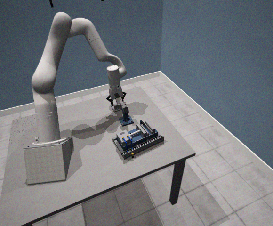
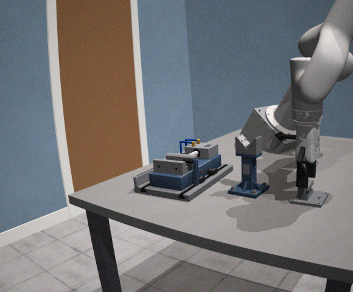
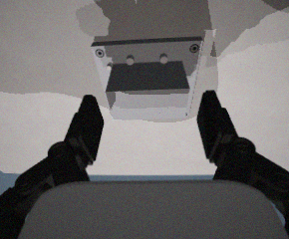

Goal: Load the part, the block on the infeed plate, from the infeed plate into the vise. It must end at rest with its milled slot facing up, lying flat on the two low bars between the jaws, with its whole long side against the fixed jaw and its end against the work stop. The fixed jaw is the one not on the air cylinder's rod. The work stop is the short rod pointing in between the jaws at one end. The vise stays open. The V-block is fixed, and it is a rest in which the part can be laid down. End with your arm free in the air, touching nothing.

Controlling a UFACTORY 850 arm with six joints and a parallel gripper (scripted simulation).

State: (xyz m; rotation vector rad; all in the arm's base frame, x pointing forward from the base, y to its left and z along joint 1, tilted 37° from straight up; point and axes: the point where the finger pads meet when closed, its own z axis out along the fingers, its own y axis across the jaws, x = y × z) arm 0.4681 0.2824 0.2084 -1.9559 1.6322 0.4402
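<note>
Right now my hand is 1 cm to the right of the part and 3 cm above it. From my hand the other things lie so: moving jaw: 11 cm ahead, 37 cm to the right, 2 cm above; infeed plate: 1 cm to the left, 6 cm below; work stop: 13 cm ahead, 32 cm to the right, 3 cm above.
</note>
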